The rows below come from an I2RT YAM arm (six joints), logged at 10 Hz.
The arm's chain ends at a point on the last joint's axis. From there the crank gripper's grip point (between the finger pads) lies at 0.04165 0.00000 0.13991 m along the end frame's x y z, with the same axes.
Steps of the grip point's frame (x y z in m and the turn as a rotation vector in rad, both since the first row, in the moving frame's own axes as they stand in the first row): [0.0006 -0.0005 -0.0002 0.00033 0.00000 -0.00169]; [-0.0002 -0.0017 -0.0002 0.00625 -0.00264 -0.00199]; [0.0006 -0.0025 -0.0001 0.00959 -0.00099 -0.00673]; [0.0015 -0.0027 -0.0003 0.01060 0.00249 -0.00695]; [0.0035 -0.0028 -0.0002 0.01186 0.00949 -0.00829]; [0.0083 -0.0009 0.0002 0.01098 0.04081 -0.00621]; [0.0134 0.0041 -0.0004 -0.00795 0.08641 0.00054]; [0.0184 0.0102 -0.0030 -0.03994 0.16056 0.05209]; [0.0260 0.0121 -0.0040 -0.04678 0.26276 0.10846]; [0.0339 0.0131 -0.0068 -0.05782 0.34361 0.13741]
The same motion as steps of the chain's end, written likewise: [0.0006 -0.0004 -0.0002 0.00033 0.00000 -0.00169]; [0.0002 -0.0007 -0.0003 0.00625 -0.00264 -0.00199]; [0.0007 -0.0009 -0.0001 0.00959 -0.00099 -0.00673]; [0.0012 -0.0009 -0.0002 0.01060 0.00249 -0.00695]; [0.0022 -0.0008 0.0002 0.01186 0.00949 -0.00829]; [0.0026 0.0009 0.0020 0.01098 0.04081 -0.00621]; [0.0015 0.0030 0.0037 -0.00795 0.08641 0.00054]; [-0.0032 0.0020 0.0056 -0.03994 0.16056 0.05209]; [-0.0082 -0.0005 0.0118 -0.04678 0.26276 0.10846]; [-0.0097 -0.0032 0.0157 -0.05782 0.34361 0.13741]
